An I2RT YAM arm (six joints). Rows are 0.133 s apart.
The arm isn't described. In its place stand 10 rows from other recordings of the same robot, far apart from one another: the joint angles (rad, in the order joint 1, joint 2, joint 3, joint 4, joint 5, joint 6), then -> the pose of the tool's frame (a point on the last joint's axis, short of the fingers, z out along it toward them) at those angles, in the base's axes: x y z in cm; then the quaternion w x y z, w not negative.
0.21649 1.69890 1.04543 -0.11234 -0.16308 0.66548 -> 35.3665, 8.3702, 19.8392, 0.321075, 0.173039, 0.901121, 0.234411
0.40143 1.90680 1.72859 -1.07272 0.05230 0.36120 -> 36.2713, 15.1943, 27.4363, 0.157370, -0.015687, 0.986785, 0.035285
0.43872 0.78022 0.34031 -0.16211 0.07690 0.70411 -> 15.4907, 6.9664, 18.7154, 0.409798, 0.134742, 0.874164, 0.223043
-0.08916 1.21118 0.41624 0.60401 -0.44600 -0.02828 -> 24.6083, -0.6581, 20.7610, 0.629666, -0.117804, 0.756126, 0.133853
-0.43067 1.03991 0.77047 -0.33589 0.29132 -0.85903 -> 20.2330, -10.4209, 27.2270, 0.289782, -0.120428, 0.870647, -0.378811
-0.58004 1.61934 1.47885 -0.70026 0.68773 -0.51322 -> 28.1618, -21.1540, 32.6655, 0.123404, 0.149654, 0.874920, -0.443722
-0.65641 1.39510 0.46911 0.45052 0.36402 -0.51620 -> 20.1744, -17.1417, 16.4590, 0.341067, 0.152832, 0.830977, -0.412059
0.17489 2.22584 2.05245 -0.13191 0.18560 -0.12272 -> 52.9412, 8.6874, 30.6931, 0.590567, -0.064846, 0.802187, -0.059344
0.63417 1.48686 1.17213 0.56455 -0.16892 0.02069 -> 28.2518, 21.5228, 38.4753, 0.728428, -0.248097, 0.562666, 0.302073
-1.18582 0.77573 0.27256 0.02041 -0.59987 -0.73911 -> 8.1215, -14.6917, 18.4794, 0.490042, 0.031940, 0.831004, -0.261287
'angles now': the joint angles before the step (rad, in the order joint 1, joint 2, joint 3, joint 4, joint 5, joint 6). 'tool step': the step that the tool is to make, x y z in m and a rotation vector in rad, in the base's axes. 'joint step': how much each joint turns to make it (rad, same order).
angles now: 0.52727 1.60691 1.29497 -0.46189 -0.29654 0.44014
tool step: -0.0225 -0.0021 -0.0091 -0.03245 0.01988 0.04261
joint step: 0.02837 -0.06232 -0.08655 -0.01637 0.00254 -0.02348
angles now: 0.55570 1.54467 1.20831 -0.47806 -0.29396 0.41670
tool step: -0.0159 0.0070 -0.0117 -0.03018 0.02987 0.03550
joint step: 0.04492 -0.01844 -0.05211 -0.00754 0.01295 0.00101
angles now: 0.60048 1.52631 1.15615 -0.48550 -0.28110 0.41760
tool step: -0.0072 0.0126 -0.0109 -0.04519 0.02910 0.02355
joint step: 0.04682 0.02628 -0.00397 -0.01830 0.02998 0.00558
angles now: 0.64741 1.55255 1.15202 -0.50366 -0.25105 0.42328
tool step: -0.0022 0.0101 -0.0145 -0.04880 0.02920 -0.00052
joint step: 0.03161 0.04144 -0.00290 -0.00552 0.03563 0.01385
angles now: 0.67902 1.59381 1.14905 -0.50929 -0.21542 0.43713
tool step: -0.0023 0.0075 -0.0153 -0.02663 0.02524 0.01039
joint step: 0.02256 0.03503 -0.01679 0.01701 0.01055 0.00770
